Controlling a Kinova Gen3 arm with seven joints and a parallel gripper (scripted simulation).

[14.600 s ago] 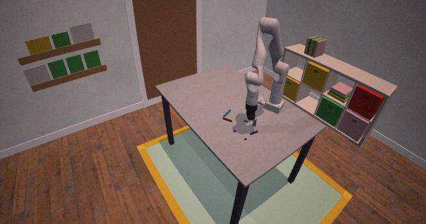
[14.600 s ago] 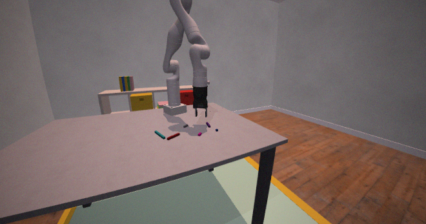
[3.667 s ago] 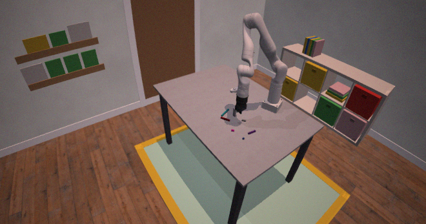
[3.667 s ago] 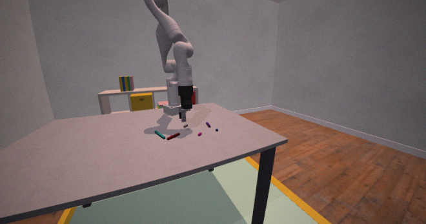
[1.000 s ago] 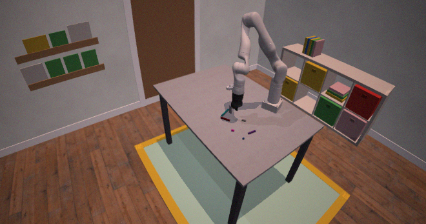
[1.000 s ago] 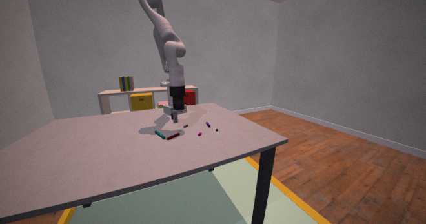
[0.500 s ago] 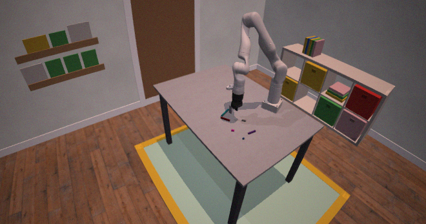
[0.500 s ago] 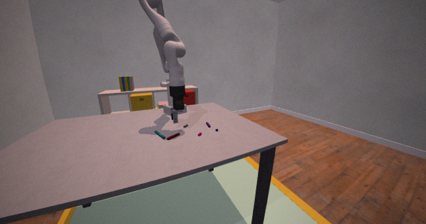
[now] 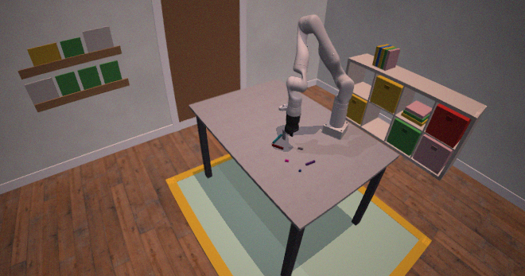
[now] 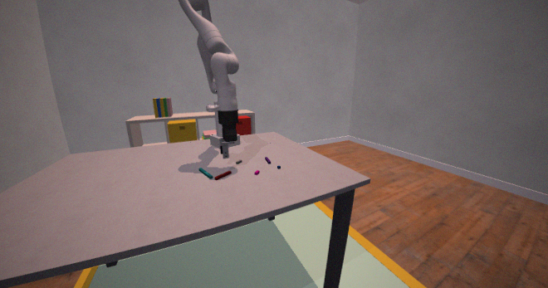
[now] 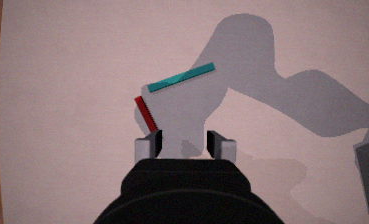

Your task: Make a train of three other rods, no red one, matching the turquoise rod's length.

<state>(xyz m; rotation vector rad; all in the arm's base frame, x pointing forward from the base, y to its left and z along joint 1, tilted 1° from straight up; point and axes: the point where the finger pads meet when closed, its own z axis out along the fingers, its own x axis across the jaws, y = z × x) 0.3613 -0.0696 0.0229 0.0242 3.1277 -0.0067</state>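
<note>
The blue rod lies 20 cm to the left of my hand, 8 cm ahead of it and 7 cm below it. Round my hand: grey rod: 7 cm to the left, 7 cm below, 5 cm behind; red rod: 7 cm below, 5 cm ahead, 2 cm to the right; turquoise rod: 8 cm to the right, 7 cm below, 1 cm ahead.
</note>
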